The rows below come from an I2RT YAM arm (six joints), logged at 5 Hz.
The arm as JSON. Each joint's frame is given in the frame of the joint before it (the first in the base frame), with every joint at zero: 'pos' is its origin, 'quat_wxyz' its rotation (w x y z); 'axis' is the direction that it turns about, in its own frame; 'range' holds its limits. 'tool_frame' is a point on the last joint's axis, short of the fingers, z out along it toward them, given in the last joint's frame.
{
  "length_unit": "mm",
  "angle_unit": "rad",
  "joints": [
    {
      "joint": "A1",
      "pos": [
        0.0,
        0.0,
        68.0
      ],
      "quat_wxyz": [
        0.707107,
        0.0,
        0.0,
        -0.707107
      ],
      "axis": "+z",
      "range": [
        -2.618,
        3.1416
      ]
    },
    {
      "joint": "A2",
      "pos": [
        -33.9,
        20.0,
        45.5
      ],
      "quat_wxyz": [
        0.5,
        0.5,
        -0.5,
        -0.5
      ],
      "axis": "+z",
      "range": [
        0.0,
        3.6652
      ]
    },
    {
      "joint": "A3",
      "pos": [
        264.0,
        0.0,
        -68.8
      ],
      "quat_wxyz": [
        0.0,
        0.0,
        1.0,
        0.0
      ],
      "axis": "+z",
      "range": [
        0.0,
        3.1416
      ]
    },
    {
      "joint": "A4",
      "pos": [
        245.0,
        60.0,
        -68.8
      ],
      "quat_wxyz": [
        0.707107,
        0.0,
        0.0,
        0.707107
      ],
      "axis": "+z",
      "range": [
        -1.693,
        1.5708
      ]
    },
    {
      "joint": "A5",
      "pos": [
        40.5,
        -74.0,
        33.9
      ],
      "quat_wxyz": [
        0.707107,
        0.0,
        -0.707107,
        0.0
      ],
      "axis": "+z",
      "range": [
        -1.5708,
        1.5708
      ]
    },
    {
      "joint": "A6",
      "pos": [
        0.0,
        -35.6,
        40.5
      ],
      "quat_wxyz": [
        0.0,
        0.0,
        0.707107,
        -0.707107
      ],
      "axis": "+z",
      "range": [
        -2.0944,
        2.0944
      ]
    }
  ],
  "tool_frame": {
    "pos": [
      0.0,
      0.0,
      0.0
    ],
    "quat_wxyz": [
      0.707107,
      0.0,
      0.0,
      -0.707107
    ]
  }
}
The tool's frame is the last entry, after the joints.
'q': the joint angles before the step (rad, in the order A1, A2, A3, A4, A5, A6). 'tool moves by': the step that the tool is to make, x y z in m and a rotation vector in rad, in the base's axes. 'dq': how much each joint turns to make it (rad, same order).
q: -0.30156 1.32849 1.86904 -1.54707 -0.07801 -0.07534
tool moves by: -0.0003 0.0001 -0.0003 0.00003 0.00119 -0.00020
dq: 0.00011 -0.00138 -0.00219 -0.00033 0.00044 0.00009
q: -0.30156 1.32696 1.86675 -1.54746 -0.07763 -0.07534
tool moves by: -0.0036 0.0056 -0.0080 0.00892 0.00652 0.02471
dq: 0.02123 -0.03553 -0.06350 0.01921 -0.00751 0.00059
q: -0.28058 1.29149 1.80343 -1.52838 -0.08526 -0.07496
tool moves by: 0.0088 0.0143 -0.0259 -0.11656 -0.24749 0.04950
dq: 0.09668 -0.16461 -0.31250 0.41568 0.07298 0.00011
